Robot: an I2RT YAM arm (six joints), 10 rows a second.
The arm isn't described. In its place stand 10 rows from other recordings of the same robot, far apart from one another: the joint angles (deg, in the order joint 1, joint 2, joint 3, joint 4, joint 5, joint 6), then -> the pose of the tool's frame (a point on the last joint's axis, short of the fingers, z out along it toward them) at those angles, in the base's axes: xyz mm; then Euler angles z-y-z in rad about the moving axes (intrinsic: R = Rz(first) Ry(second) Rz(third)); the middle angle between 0 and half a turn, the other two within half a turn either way.
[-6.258 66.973 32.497 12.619 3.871 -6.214] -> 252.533, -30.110, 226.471, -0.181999, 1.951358, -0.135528
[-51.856 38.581 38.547 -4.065 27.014 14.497] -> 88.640, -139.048, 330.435, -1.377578, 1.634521, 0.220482
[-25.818 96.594 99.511 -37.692 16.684 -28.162] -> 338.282, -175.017, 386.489, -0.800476, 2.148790, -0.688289
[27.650 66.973 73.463 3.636 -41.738 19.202] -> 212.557, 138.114, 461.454, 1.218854, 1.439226, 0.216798
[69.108 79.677 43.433 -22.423 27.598 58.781] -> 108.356, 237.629, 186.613, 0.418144, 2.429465, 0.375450
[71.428 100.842 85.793 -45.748 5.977 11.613] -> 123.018, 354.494, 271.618, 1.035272, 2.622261, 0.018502
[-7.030 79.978 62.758 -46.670 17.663 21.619] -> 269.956, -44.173, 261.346, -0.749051, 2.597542, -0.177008
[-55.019 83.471 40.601 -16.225 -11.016 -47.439] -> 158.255, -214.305, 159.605, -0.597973, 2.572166, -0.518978
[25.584 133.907 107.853 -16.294 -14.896 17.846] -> 473.771, 236.977, 176.975, 0.792009, 2.279689, 0.541625
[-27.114 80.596 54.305 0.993 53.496 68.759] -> 262.128, -166.367, 278.557, -1.454343, 1.827824, 0.836987
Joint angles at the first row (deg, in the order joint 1, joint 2, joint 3, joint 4, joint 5, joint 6):
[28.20 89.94 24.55 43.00 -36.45 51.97]
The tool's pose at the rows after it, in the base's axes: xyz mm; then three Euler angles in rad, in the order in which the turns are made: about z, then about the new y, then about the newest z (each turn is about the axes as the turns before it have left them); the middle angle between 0 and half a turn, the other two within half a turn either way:
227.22, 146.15, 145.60, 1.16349, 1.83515, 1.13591
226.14, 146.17, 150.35, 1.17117, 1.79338, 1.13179
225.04, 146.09, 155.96, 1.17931, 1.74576, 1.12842
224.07, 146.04, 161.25, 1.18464, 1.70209, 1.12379
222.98, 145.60, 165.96, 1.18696, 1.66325, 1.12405
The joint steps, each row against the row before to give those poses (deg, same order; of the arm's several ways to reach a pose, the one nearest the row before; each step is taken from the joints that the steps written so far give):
[0.01 -0.65 -0.89 3.56 -0.44 1.39]
[0.03 -0.43 -0.49 2.92 -0.85 1.40]
[0.00 -0.42 -0.49 3.41 -0.88 1.78]
[0.03 -0.32 -0.39 3.21 -0.58 1.67]
[-0.01 -0.32 -0.41 2.95 -0.34 1.80]

